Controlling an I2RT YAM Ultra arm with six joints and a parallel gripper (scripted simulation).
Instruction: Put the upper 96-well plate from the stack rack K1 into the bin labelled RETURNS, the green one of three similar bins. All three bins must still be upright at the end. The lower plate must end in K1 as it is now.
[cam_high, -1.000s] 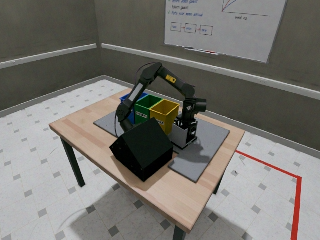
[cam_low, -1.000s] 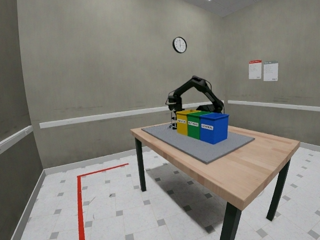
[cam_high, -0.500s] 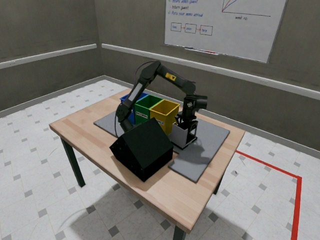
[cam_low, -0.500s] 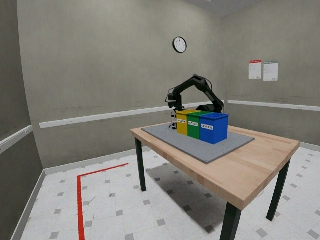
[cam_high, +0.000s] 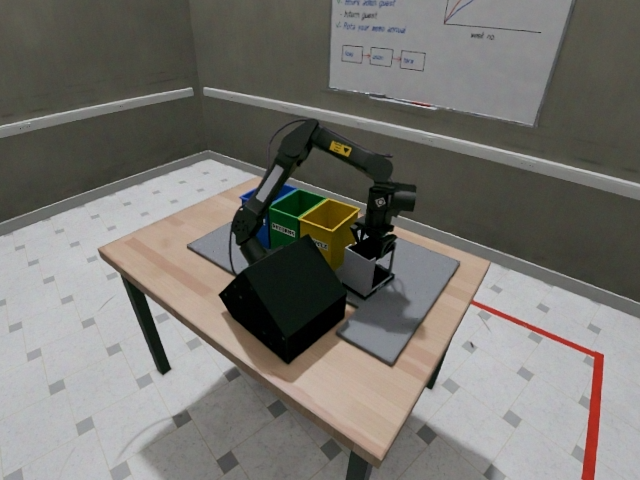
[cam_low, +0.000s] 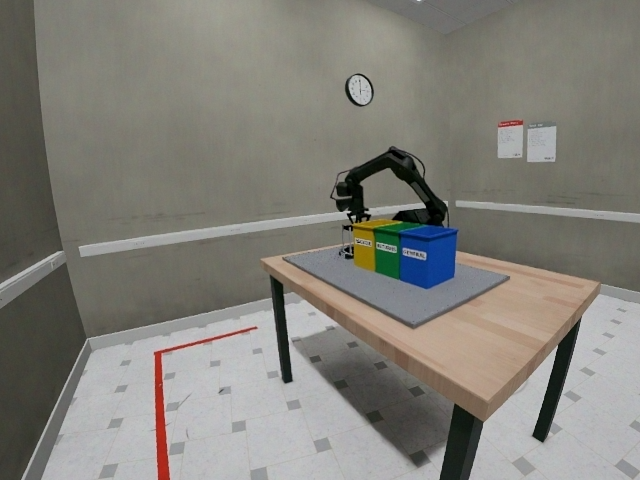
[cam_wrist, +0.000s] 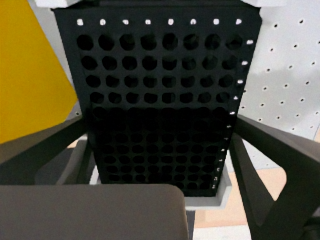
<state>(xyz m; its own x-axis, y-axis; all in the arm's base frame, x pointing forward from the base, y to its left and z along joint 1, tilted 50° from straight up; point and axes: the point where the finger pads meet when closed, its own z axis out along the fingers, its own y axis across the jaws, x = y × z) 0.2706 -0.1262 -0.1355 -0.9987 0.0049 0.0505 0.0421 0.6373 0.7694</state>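
Right now the green returns bin is 310 mm to the left of my hand and 50 mm below it. From my hand the other things lie so: black 96-well plate right at my hand; then blue bin 440 mm to the left, 50 mm below, 20 mm behind; then yellow bin 180 mm to the left, 50 mm below, 20 mm ahead.
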